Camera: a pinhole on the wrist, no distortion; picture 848 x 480 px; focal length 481.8 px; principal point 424.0 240.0 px. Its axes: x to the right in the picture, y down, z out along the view. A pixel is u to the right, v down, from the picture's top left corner.
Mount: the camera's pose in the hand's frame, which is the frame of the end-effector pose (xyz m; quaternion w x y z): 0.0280 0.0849 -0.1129 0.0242 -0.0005 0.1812 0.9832
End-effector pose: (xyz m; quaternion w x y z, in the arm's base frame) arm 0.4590 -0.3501 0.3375 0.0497 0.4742 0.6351 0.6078
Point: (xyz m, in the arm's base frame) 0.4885 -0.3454 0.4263
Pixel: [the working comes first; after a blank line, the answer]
In the camera's frame: -0.0056 0.0371 0.1061

398.8 408.4
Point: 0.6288 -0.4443 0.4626
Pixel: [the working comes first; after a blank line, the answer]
In the camera's frame: 0.1235 -0.0700 0.1576

801.6 26.1
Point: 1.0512 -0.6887 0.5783
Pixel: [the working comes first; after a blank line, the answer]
In the camera's frame: 0.4730 -0.3765 0.3459

outside the picture
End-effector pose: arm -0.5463 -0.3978 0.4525 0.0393 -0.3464 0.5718 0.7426
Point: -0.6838 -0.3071 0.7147
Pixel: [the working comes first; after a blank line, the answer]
In the camera's frame: 0.1060 -0.0449 0.3230

582.2 173.0
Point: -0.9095 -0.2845 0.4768
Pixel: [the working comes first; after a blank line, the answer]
In the camera's frame: -0.1957 0.0707 0.3834

178.1 328.9
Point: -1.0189 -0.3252 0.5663
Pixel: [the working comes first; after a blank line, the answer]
In the camera's frame: -0.2358 -0.0506 0.4562

174.9 186.6
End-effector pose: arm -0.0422 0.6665 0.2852 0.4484 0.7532 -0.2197 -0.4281
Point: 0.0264 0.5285 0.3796
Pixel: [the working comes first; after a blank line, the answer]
In the camera's frame: -0.0628 -0.0321 0.1192

170.1 110.3
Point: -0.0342 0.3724 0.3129
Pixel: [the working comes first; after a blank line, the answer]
In the camera's frame: -0.1722 -0.0028 0.2595

104.2 234.8
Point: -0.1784 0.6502 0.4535
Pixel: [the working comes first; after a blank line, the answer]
In the camera's frame: 0.1657 0.0206 0.2043

814.7 288.6
